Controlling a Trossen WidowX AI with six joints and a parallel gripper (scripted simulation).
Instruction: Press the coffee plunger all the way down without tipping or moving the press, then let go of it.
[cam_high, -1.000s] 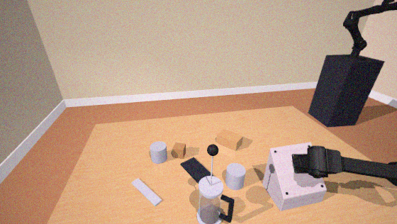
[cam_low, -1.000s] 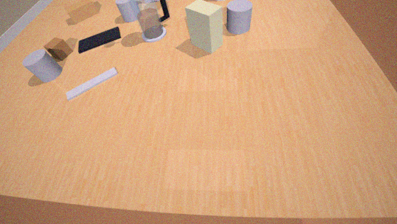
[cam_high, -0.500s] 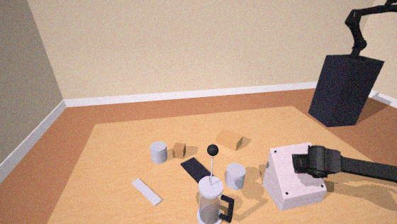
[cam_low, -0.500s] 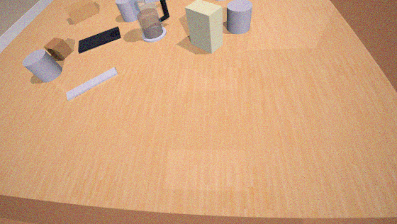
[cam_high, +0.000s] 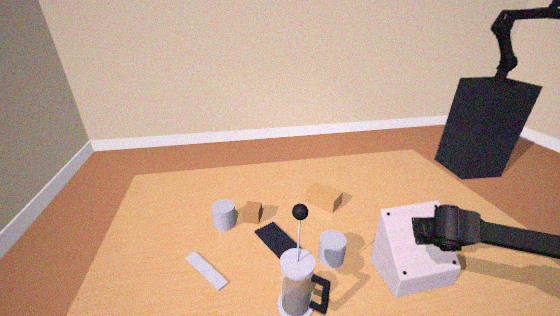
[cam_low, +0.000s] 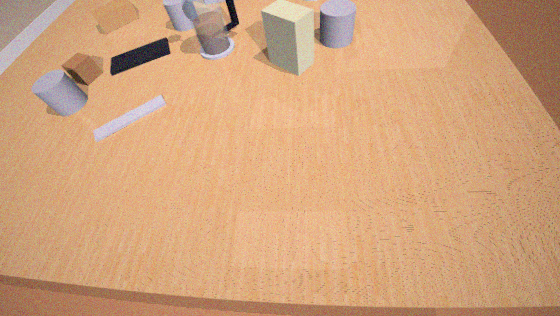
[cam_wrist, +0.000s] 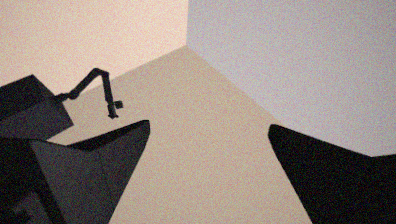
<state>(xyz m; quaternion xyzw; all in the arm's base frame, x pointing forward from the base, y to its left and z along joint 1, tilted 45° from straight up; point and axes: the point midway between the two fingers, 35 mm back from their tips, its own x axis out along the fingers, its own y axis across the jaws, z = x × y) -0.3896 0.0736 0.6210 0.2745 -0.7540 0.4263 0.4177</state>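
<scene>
The glass coffee press is 770 mm ahead of my gripper tip, 430 mm to the right of it and 360 mm below it. Also, from my gripper tip: white bar 1000 mm ahead, 570 mm to the right, 500 mm below; brown cube 860 mm ahead, 760 mm to the right, 480 mm below; black slab 800 mm ahead, 650 mm to the right, 500 mm below.
</scene>
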